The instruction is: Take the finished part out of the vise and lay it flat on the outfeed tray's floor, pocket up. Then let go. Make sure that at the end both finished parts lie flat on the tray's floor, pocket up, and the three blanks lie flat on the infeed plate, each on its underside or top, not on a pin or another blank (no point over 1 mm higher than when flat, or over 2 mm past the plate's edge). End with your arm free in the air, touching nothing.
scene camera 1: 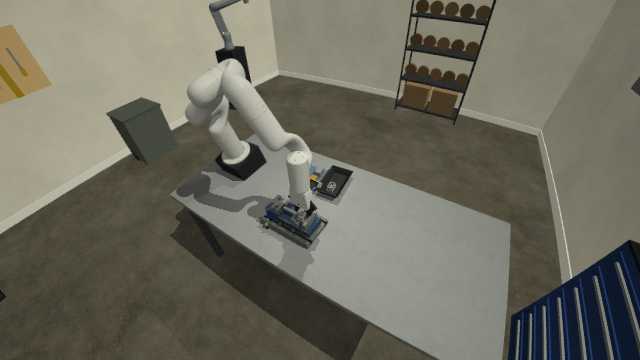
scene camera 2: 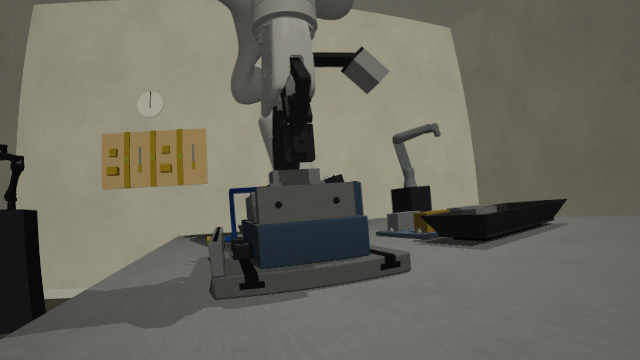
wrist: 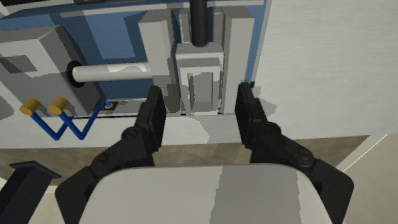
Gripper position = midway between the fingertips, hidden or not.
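Scene camera 2 shows the gripper [scene camera 2: 293, 166]. In the wrist view there's the gripper again [wrist: 199, 97], along with a screw rod [wrist: 124, 71].
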